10 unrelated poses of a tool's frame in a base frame.
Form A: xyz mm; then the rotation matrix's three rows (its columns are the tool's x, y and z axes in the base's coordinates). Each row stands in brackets.
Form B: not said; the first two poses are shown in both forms.
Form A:
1: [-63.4 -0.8 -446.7], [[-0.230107 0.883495 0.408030], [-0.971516 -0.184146 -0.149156], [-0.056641 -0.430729 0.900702]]
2: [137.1 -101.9 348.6], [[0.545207 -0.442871 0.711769], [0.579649 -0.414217 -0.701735], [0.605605 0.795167 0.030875]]
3: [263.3 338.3 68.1], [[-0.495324 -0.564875 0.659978], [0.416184 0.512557 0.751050], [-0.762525 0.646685 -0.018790]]
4: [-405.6 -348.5 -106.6], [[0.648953 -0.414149 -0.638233], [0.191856 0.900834 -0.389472], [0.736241 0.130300 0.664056]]
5: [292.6 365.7 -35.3], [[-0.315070 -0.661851 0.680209], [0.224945 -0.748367 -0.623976], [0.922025 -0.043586 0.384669]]
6: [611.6 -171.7 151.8], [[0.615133 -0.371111 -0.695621], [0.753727 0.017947 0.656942], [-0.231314 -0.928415 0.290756]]
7: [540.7 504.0 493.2], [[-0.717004 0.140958 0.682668], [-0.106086 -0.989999 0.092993], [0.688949 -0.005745 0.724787]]
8: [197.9 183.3 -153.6], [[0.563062 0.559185 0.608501], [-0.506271 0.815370 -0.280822], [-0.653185 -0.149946 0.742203]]
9: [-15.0 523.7 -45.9], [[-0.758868 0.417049 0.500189], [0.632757 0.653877 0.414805], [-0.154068 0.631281 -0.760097]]
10: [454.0 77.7 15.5], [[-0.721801 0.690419 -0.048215], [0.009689 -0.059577 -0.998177], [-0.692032 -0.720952 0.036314]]
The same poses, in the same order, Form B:
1: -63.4 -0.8 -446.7 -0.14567 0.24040 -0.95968 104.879
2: 137.1 -101.9 348.6 0.82433 0.05846 0.56309 114.776
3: 263.3 338.3 68.1 -0.06029 0.82171 0.56671 120.052
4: -405.6 -348.5 -106.6 0.32700 -0.86471 0.38125 52.633
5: 292.6 365.7 -35.3 0.53390 -0.22245 0.81576 147.075
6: 611.6 -171.7 151.8 -0.79325 -0.23232 0.56283 92.182
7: 540.7 504.0 493.2 -0.37103 -0.02360 -0.92832 172.354
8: 197.9 183.3 -153.6 0.07900 0.76163 -0.64318 55.922
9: -15.0 523.7 -45.9 0.29978 0.90603 0.29872 158.835
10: 454.0 77.7 15.5 0.28372 0.65890 -0.69668 150.754
